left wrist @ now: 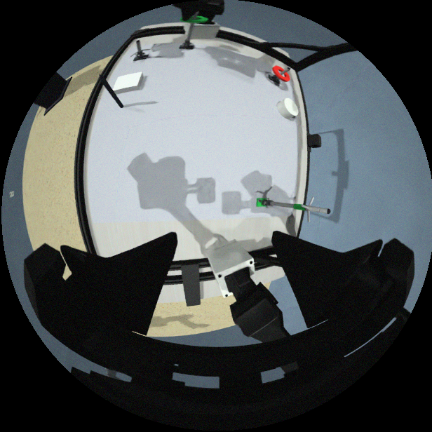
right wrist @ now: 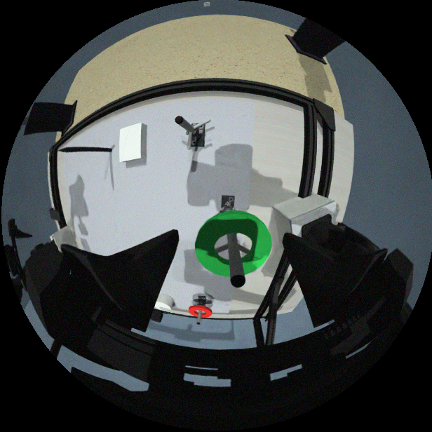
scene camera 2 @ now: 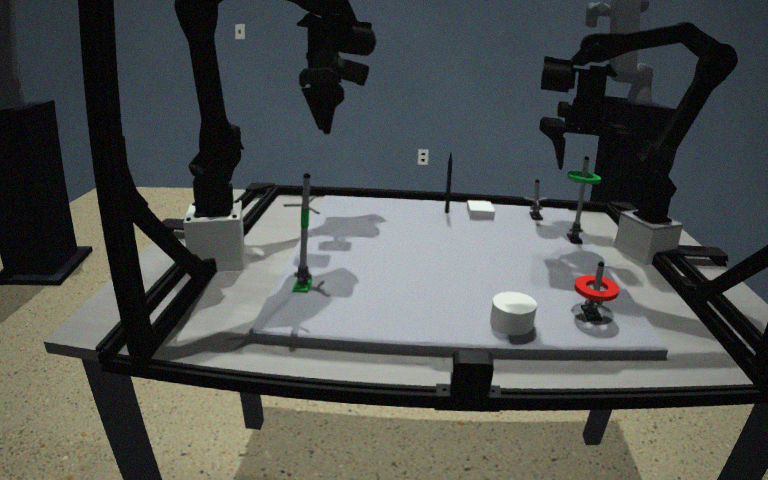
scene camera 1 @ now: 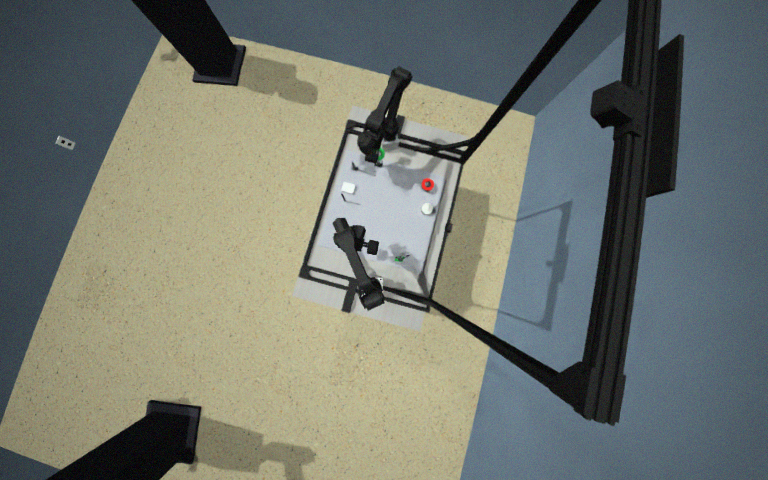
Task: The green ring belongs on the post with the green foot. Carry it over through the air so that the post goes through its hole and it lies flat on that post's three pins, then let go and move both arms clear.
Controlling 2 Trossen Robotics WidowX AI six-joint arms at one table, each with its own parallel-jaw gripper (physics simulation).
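Places are measured from the left arm's base along level axes (x left, y back, z up), in millimetres.
Where they show: left gripper, fingertip midpoint: [scene camera 2: 324,131] [scene camera 1: 364,246]; right gripper, fingertip midpoint: [scene camera 2: 581,171] [scene camera 1: 375,152]; left arm's base at its link origin: [scene camera 2: 213,210]; right arm's base at its link origin: [scene camera 2: 652,217] [scene camera 1: 389,135].
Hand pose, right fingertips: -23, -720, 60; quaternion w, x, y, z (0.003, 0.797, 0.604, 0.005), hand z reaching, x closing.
Observation:
Things, the pixels of their top centre, and the offset from my right fingertips, as dx, dy, dz. "pt": a spot on its surface instead.
- green ring at its top centre: [scene camera 2: 584,175] [scene camera 1: 378,153] -17, +2, -5
- tall black-footed post at a spot on its surface: [scene camera 2: 579,206] pt -20, +5, -70
- green-footed post at a spot on its surface: [scene camera 2: 303,243] pt -141, +568, -65
- red ring at its top centre: [scene camera 2: 597,285] [scene camera 1: 427,184] -301, +145, -94
- white cylinder at its top centre: [scene camera 2: 515,302] [scene camera 1: 427,208] -295, +284, -110
- short post at a spot on its surface: [scene camera 2: 536,195] pt +122, +29, -92
- white block at its top centre: [scene camera 2: 480,205] [scene camera 1: 348,187] +160, +150, -125
- thin black upright at its top centre: [scene camera 2: 450,152] +181, +223, -5
The green ring [scene camera 1: 381,153] [scene camera 2: 572,176] [left wrist: 195,19] [right wrist: 207,245] lies around a tall black-footed post [scene camera 2: 579,206], high above its foot. My right gripper [right wrist: 232,236] is open; its fingers stand either side of the ring and post top in the right wrist view, a little above the ring in scene camera 2, with no grip on it. The green-footed post [scene camera 2: 303,243] [left wrist: 282,204] stands upright, with a green band and pins high up; its foot [scene camera 1: 399,258] [scene camera 2: 301,285] [left wrist: 261,202] is at the mat's left. My left gripper [scene camera 2: 326,131] [left wrist: 225,237] is open and empty, high above the table.
A red ring [scene camera 2: 580,288] [right wrist: 191,312] sits around a short post. A white cylinder [scene camera 2: 513,316] [left wrist: 287,108] stands beside it. At the back are another short post [scene camera 2: 536,195] [right wrist: 197,135], a white block [scene camera 2: 480,210] [right wrist: 131,142] and a thin black upright [scene camera 2: 448,186].

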